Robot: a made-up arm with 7 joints. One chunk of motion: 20 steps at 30 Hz.
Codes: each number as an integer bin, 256 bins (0 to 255) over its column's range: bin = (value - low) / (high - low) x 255, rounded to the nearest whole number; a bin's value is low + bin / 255 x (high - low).
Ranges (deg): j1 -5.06..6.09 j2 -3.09..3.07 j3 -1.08..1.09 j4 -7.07..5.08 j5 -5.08..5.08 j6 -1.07..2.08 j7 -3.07..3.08
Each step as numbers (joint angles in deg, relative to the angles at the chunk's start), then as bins.
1 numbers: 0.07 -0.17 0.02 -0.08 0.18 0.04 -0.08
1 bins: 117 121 129 147 132 90 124
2 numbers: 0.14 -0.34 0.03 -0.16 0.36 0.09 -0.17
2 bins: 119 114 130 145 137 94 120
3 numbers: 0.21 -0.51 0.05 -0.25 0.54 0.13 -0.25
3 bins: 121 107 133 143 141 97 117
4 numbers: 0.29 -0.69 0.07 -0.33 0.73 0.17 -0.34
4 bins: 122 99 135 141 146 100 113
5 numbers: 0.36 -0.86 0.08 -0.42 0.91 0.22 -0.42
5 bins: 124 92 136 140 150 104 110
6 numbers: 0.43 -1.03 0.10 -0.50 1.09 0.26 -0.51
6 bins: 126 85 139 138 155 108 106
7 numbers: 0.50 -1.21 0.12 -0.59 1.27 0.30 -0.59
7 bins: 127 78 141 136 159 111 103
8 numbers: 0.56 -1.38 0.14 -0.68 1.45 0.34 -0.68
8 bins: 129 71 143 134 164 114 99
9 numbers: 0.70 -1.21 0.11 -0.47 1.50 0.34 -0.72
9 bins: 132 78 140 139 165 114 97
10 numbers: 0.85 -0.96 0.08 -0.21 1.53 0.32 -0.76
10 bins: 135 88 136 144 166 113 96
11 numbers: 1.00 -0.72 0.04 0.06 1.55 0.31 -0.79
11 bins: 139 98 132 150 166 112 95
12 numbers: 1.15 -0.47 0.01 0.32 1.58 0.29 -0.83
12 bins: 142 108 128 155 167 110 93
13 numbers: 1.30 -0.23 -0.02 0.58 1.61 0.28 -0.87
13 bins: 145 118 125 161 168 109 91
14 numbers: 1.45 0.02 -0.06 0.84 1.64 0.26 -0.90
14 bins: 149 129 120 166 169 108 90
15 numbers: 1.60 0.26 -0.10 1.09 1.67 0.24 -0.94
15 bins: 152 139 115 171 169 106 88
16 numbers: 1.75 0.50 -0.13 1.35 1.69 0.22 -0.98
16 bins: 156 149 112 177 170 104 87
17 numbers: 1.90 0.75 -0.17 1.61 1.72 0.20 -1.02
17 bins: 159 159 107 182 171 103 85
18 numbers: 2.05 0.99 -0.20 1.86 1.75 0.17 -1.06
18 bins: 163 169 103 187 171 100 83
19 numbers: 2.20 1.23 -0.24 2.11 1.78 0.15 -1.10
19 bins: 166 179 99 193 172 99 82
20 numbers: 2.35 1.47 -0.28 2.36 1.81 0.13 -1.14
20 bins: 169 189 94 198 173 97 80
